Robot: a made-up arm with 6 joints.
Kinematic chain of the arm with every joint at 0, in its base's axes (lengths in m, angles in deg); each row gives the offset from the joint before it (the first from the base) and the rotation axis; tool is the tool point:
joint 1: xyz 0 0 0.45 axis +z
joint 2: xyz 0.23 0 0 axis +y
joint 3: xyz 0 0 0.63 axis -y
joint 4: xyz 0 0 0.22 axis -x
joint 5: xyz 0.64 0 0 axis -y
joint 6: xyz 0.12 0 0 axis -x
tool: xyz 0 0 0
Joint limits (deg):
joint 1: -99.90..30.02
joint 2: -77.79..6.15
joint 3: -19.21..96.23
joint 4: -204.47..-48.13
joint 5: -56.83..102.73
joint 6: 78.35..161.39
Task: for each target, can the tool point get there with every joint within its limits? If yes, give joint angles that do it. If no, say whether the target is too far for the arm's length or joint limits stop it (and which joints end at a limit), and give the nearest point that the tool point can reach.
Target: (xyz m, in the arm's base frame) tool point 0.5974 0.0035 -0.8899
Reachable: no: joint limits stop it (at a limit: joint 1, joint 2, joint 3, joint 4, joint 5) | nearest point 0.0907 1.0267 0.3507 | short by 1.686 m
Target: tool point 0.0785 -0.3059 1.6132
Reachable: yes | joints -76.94 -35.50 -1.88 -174.14 -36.77 129.07
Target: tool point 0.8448 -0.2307 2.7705
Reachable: no: too far | nearest point 0.5353 -0.1462 1.8304 | short by 0.993 m
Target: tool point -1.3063 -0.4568 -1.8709
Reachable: no: too far | nearest point -1.0581 -0.3700 0.3381 | short by 2.225 m
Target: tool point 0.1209 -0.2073 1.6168
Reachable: yes | joints -45.39 -27.57 26.50 -149.52 77.93 96.33
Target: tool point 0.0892 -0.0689 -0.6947
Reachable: no: joint limits stop it (at a limit: joint 1, joint 2, joint 3, joint 4, joint 5) | nearest point -0.8456 -0.5893 0.3507 | short by 1.496 m
